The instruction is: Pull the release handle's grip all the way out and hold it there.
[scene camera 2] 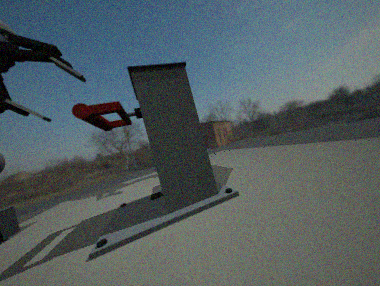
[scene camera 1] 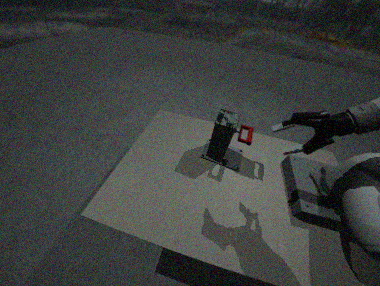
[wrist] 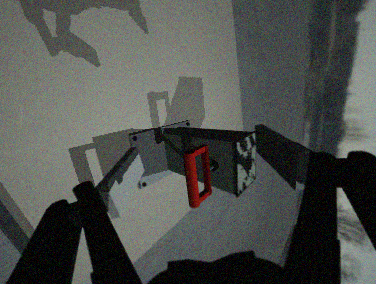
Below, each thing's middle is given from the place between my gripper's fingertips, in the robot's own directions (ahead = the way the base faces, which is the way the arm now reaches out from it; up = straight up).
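Bolted base plate (scene camera 2: pixel 134 220): 31 cm below my hand, 15 cm to the right of it, 15 cm ahead of it.
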